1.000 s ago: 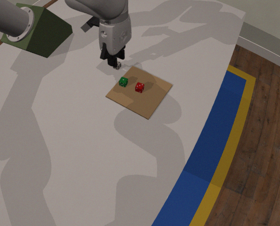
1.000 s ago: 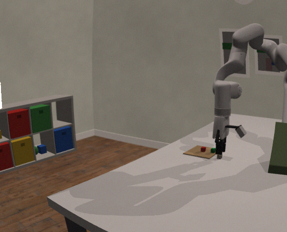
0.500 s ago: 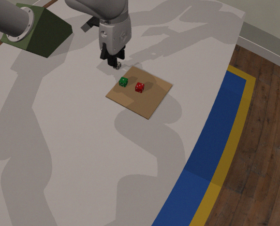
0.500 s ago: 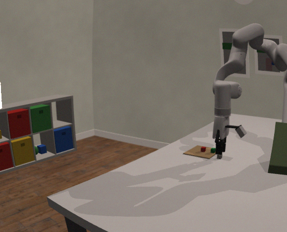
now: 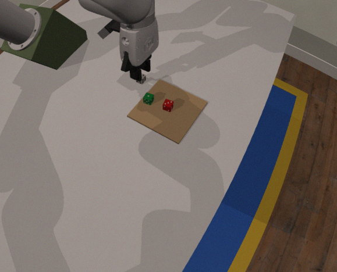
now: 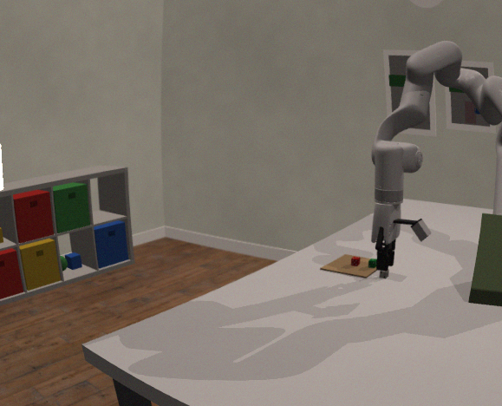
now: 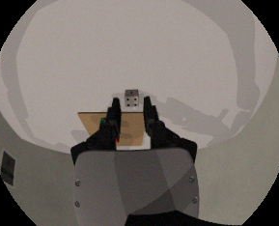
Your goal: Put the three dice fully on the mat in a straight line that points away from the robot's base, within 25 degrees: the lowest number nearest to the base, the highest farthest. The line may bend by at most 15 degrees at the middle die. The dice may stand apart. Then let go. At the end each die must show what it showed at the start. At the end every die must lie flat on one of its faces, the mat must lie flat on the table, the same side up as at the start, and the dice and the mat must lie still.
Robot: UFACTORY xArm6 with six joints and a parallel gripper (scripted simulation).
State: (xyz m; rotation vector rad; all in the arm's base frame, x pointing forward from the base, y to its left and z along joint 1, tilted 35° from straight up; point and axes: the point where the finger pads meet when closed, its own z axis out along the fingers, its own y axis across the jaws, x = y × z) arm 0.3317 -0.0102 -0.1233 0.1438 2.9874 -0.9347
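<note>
The white die lies 40 mm below my hand. Round my hand: red die (100 mm ahead, 60 mm to the right, 30 mm below); tan mat (100 mm ahead, 60 mm to the right, 40 mm below); green die (60 mm to the right, 50 mm ahead, 30 mm below).
</note>
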